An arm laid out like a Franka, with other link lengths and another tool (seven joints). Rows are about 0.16 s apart.
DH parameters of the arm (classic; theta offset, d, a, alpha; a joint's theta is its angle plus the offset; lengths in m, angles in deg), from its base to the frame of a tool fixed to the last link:
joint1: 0 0.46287 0 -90
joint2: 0 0 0 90
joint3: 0 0.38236 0.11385 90
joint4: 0 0 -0.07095 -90
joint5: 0 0.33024 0 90
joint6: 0 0 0.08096 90
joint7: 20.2 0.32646 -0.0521 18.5
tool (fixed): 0 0.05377 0 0
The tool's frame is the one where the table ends.
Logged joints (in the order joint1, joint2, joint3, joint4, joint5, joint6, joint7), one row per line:
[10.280, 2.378, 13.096, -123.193, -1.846, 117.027, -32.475]
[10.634, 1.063, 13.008, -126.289, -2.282, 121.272, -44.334]
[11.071, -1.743, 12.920, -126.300, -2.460, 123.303, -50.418]
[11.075, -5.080, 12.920, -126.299, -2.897, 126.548, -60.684]
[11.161, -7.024, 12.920, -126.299, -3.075, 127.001, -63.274]
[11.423, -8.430, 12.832, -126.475, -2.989, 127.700, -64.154]
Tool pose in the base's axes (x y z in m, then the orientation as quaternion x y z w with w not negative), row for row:
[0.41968, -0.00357, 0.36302, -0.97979, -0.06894, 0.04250, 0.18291]
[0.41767, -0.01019, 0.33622, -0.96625, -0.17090, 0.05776, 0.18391]
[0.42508, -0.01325, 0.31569, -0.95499, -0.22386, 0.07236, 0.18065]
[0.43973, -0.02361, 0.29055, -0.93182, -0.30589, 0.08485, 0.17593]
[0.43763, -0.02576, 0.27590, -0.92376, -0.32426, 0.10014, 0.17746]
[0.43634, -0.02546, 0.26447, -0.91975, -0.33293, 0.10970, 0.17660]
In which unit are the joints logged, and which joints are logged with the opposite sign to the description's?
The joints are logged in degrees. Opposite sign: joint2, joint3, joint5.
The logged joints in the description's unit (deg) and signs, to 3 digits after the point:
[10.280, -2.378, -13.096, -123.193, 1.846, 117.027, -32.475]
[10.634, -1.063, -13.008, -126.289, 2.282, 121.272, -44.334]
[11.071, 1.743, -12.920, -126.300, 2.460, 123.303, -50.418]
[11.075, 5.080, -12.920, -126.299, 2.897, 126.548, -60.684]
[11.161, 7.024, -12.920, -126.299, 3.075, 127.001, -63.274]
[11.423, 8.430, -12.832, -126.475, 2.989, 127.700, -64.154]

